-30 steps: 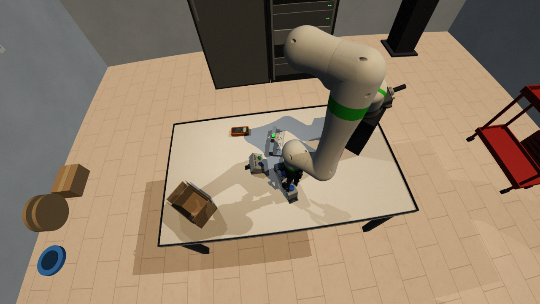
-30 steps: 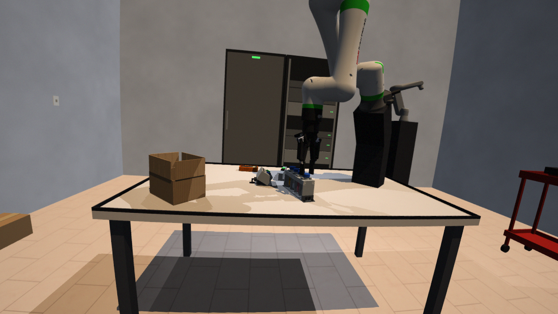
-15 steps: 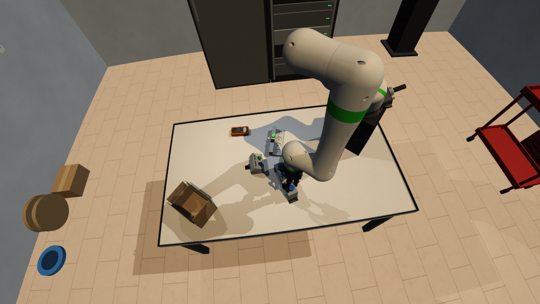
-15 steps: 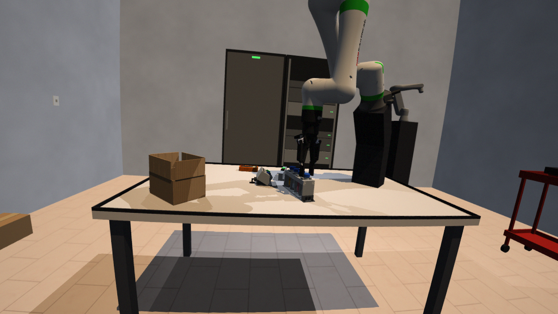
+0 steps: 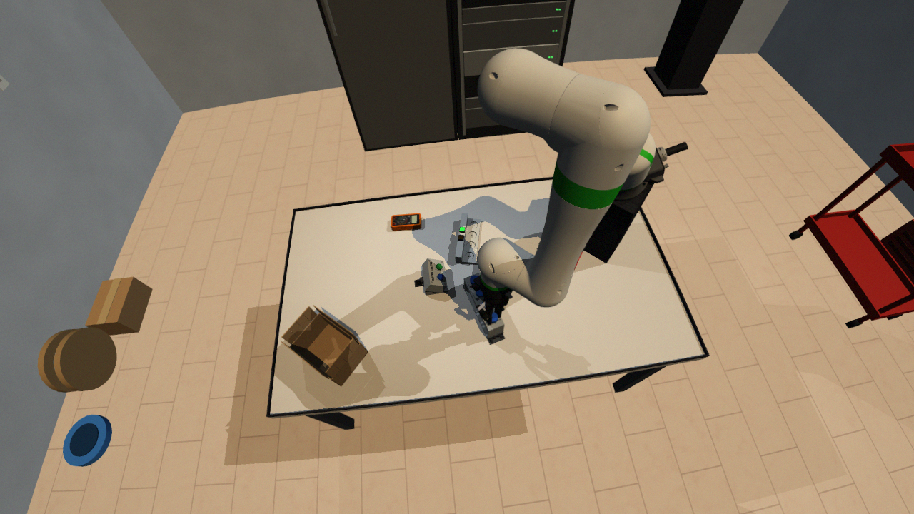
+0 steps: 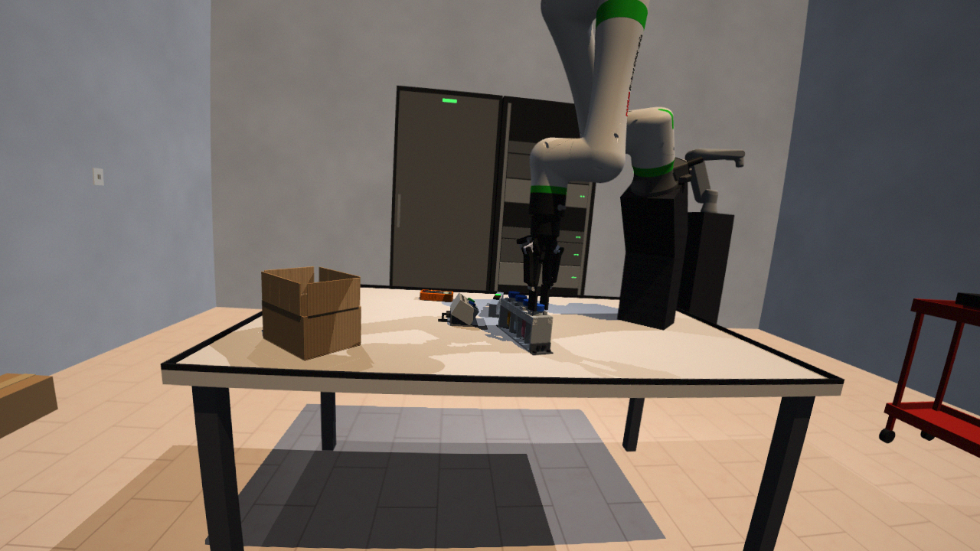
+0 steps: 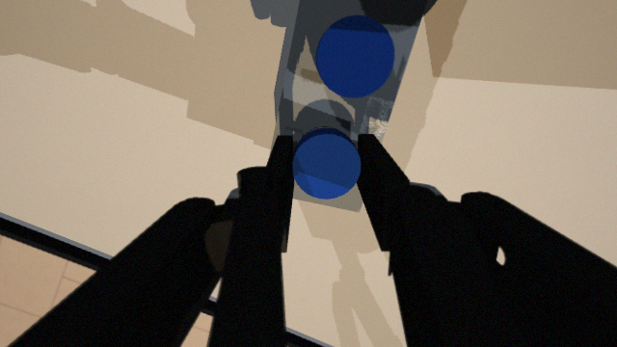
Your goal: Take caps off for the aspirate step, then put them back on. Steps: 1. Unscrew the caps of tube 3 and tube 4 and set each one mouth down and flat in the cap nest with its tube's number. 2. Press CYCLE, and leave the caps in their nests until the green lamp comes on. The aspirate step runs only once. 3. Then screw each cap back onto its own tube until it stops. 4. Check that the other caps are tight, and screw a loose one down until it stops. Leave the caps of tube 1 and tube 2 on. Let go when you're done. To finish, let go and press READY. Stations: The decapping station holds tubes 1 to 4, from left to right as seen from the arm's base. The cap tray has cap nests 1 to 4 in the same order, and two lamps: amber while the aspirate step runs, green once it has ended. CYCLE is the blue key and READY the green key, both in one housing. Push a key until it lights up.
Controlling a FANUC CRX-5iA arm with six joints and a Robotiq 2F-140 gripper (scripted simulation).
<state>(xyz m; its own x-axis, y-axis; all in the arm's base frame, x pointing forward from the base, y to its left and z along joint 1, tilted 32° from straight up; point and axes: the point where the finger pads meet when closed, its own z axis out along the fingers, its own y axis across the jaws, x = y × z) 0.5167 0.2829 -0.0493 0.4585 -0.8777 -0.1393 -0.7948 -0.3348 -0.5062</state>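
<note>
The blue cap is 100 mm to the right of my hand, 30 mm below it and 30 mm ahead of it. Also, from my hand: blue cycle key: 210 mm to the right, 170 mm ahead, 70 mm below; key housing: 230 mm to the right, 190 mm ahead, 90 mm below; green ready key: 250 mm to the right, 170 mm ahead, 70 mm below.
</note>
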